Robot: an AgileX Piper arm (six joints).
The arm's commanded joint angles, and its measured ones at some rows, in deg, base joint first. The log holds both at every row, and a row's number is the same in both.
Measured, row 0: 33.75 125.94 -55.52 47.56 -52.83 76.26
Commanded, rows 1 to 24: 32.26 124.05 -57.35 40.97 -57.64 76.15; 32.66 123.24 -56.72 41.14 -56.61 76.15; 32.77 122.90 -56.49 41.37 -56.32 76.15; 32.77 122.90 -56.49 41.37 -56.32 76.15; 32.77 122.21 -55.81 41.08 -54.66 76.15; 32.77 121.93 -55.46 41.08 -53.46 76.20; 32.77 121.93 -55.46 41.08 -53.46 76.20; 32.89 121.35 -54.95 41.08 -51.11 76.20; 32.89 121.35 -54.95 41.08 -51.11 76.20; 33.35 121.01 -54.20 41.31 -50.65 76.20; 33.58 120.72 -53.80 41.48 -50.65 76.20; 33.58 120.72 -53.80 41.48 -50.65 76.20; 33.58 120.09 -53.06 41.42 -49.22 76.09; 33.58 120.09 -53.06 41.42 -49.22 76.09; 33.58 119.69 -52.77 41.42 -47.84 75.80; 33.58 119.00 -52.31 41.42 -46.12 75.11; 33.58 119.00 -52.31 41.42 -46.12 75.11; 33.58 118.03 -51.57 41.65 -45.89 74.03; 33.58 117.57 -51.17 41.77 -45.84 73.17; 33.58 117.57 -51.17 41.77 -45.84 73.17; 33.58 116.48 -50.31 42.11 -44.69 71.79; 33.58 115.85 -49.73 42.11 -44.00 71.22; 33.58 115.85 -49.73 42.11 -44.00 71.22; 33.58 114.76 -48.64 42.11 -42.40 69.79
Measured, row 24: 33.40 116.48 -49.90 42.63 -44.75 72.77
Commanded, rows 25 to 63: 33.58 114.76 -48.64 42.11 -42.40 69.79; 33.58 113.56 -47.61 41.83 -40.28 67.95; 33.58 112.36 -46.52 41.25 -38.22 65.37; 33.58 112.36 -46.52 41.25 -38.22 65.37; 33.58 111.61 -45.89 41.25 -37.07 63.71; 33.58 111.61 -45.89 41.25 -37.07 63.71; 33.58 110.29 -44.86 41.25 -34.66 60.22; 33.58 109.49 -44.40 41.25 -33.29 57.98; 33.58 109.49 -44.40 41.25 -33.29 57.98; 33.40 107.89 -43.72 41.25 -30.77 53.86; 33.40 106.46 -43.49 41.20 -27.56 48.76; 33.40 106.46 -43.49 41.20 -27.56 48.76; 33.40 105.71 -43.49 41.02 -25.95 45.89; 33.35 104.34 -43.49 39.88 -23.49 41.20; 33.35 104.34 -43.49 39.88 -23.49 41.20; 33.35 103.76 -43.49 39.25 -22.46 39.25; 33.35 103.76 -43.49 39.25 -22.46 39.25; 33.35 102.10 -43.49 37.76 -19.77 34.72; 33.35 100.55 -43.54 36.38 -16.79 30.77; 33.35 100.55 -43.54 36.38 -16.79 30.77; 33.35 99.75 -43.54 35.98 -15.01 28.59; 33.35 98.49 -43.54 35.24 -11.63 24.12; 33.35 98.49 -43.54 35.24 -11.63 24.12; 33.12 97.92 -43.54 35.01 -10.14 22.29; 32.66 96.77 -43.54 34.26 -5.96 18.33; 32.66 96.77 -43.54 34.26 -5.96 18.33; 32.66 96.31 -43.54 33.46 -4.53 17.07; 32.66 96.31 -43.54 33.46 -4.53 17.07; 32.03 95.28 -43.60 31.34 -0.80 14.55; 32.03 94.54 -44.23 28.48 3.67 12.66; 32.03 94.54 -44.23 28.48 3.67 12.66; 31.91 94.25 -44.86 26.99 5.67 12.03; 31.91 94.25 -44.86 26.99 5.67 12.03; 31.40 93.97 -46.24 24.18 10.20 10.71; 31.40 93.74 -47.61 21.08 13.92 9.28; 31.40 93.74 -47.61 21.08 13.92 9.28; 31.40 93.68 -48.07 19.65 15.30 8.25; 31.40 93.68 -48.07 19.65 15.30 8.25; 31.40 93.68 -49.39 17.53 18.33 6.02
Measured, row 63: 31.74 94.37 -47.78 21.20 13.35 9.91
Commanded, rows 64 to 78: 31.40 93.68 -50.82 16.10 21.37 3.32; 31.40 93.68 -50.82 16.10 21.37 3.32; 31.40 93.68 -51.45 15.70 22.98 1.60; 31.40 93.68 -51.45 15.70 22.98 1.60; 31.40 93.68 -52.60 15.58 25.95 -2.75; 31.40 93.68 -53.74 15.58 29.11 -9.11; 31.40 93.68 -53.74 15.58 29.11 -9.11; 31.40 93.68 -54.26 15.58 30.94 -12.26; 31.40 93.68 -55.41 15.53 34.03 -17.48; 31.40 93.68 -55.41 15.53 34.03 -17.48; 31.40 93.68 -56.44 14.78 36.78 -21.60; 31.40 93.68 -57.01 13.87 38.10 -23.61; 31.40 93.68 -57.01 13.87 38.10 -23.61; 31.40 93.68 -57.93 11.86 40.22 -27.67; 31.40 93.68 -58.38 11.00 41.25 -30.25
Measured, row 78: 31.74 94.37 -57.07 13.41 37.64 -23.09
